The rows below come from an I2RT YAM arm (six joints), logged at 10 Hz.
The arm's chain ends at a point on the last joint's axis. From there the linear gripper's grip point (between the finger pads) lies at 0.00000 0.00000 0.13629 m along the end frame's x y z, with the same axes.
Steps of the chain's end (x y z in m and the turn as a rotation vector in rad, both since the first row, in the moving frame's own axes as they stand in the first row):
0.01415, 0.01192, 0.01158, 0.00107, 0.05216, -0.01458
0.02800, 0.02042, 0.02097, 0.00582, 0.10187, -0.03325
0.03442, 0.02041, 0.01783, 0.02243, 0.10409, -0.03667
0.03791, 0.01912, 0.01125, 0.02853, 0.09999, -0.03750
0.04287, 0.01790, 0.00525, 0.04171, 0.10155, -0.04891
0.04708, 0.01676, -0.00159, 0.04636, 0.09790, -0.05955
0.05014, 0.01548, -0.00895, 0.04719, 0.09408, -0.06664
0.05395, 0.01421, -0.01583, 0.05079, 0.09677, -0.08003
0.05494, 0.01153, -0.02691, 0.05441, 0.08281, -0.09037
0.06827, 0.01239, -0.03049, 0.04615, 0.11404, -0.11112
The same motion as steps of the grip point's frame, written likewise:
0.02125, 0.01172, 0.01139, 0.00107, 0.05216, -0.01458
0.04184, 0.01940, 0.02026, 0.00582, 0.10187, -0.03325
0.04852, 0.01710, 0.01706, 0.02243, 0.10409, -0.03667
0.05144, 0.01498, 0.01051, 0.02853, 0.09999, -0.03750
0.05654, 0.01189, 0.00443, 0.04171, 0.10155, -0.04891
0.06020, 0.01006, -0.00239, 0.04636, 0.09790, -0.05955
0.06272, 0.00864, -0.00970, 0.04719, 0.09408, -0.06664
0.06682, 0.00678, -0.01664, 0.05079, 0.09677, -0.08003
0.06586, 0.00363, -0.02758, 0.05441, 0.08281, -0.09037
0.08339, 0.00527, -0.03152, 0.04615, 0.11404, -0.11112

